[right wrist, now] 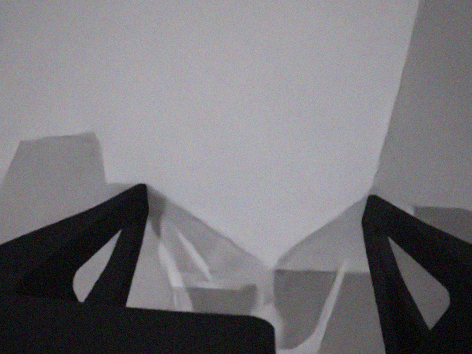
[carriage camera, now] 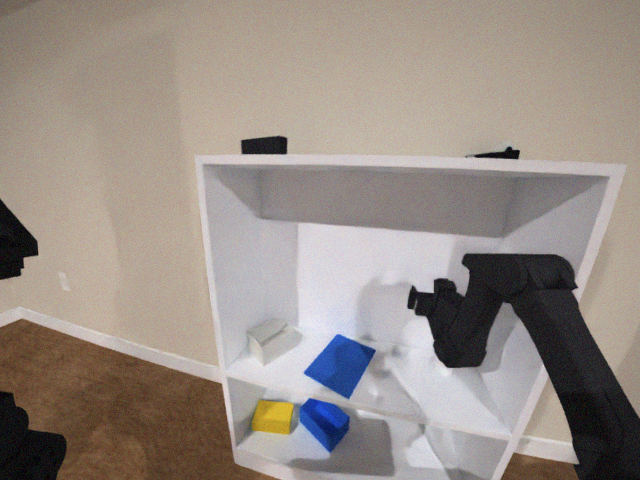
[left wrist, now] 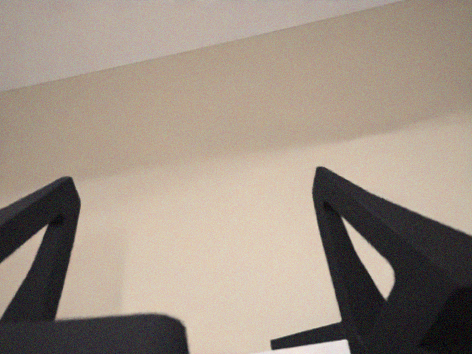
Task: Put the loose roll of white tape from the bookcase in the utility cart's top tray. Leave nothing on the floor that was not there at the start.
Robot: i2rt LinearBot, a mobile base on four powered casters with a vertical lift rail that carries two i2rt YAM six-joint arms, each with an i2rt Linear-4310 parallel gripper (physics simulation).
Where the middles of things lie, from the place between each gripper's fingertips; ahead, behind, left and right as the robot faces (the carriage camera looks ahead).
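The blue bin (carriage camera: 325, 421) is 89 cm below my left hand, 46 cm ahead of it and 34 cm to the right of it. Counting from my left hand again, I find the flat blue box (carriage camera: 340, 366) 43 cm ahead, 39 cm to the right and 57 cm below. The yellow block (carriage camera: 274, 417) sits 15 cm to the right of my left hand, but it is 90 cm below it and 47 cm ahead of it. As for the white box (carriage camera: 267, 342), it is 48 cm ahead of my left hand, 17 cm to the right of it and 54 cm below it.
From my right hand, the blue bin is 32 cm to the left, 5 cm behind and 55 cm below. The yellow block is 56 cm below my right hand, 52 cm to the left of it and 5 cm behind it; still, going by its middle, the yellow block is nearer to my right hand than to my left hand. The white box is 50 cm to the left of my right hand, 20 cm below it and 3 cm behind it, while the flat blue box is 27 cm to the left of that same right hand, 23 cm below it and 9 cm behind it.
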